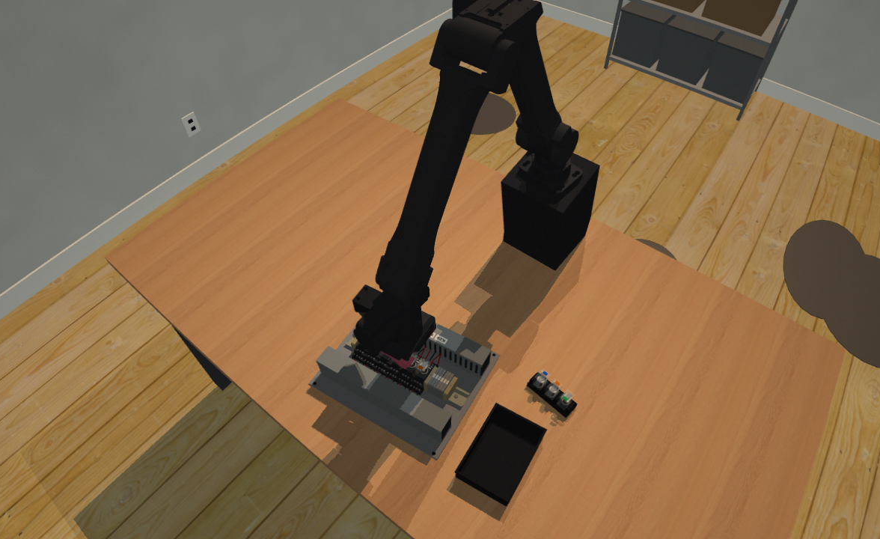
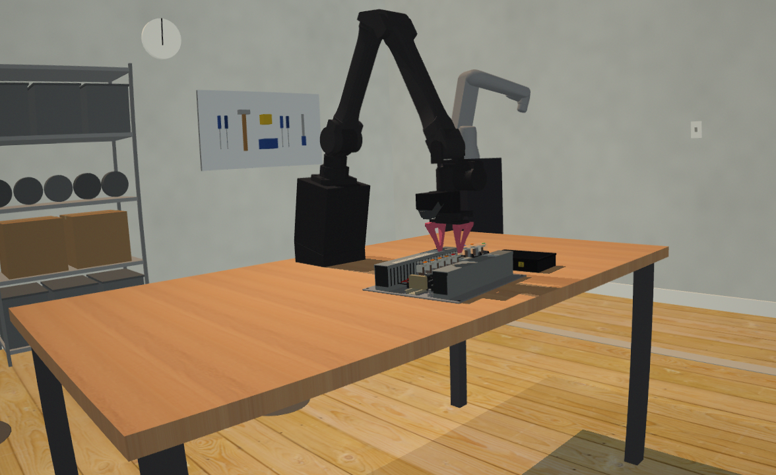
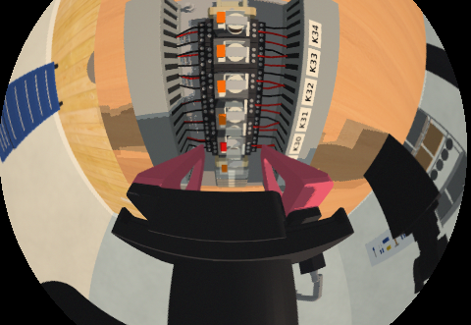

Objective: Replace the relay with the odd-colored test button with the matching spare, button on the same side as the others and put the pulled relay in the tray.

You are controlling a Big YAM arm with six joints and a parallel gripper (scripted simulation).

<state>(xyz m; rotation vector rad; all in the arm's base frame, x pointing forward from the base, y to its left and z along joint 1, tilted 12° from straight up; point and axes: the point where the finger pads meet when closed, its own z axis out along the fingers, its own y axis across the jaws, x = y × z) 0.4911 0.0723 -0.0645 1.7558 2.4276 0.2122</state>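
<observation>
The grey relay panel lies 8 cm below my hand, 2 cm to the right of it and 1 cm ahead of it. Also, from my hand: blue-button relay (20 cm to the left, 18 cm behind, 5 cm below); then black tray (25 cm to the left, 7 cm below, 1 cm behind); then black spare holder (23 cm to the left, 18 cm behind, 7 cm below).
</observation>
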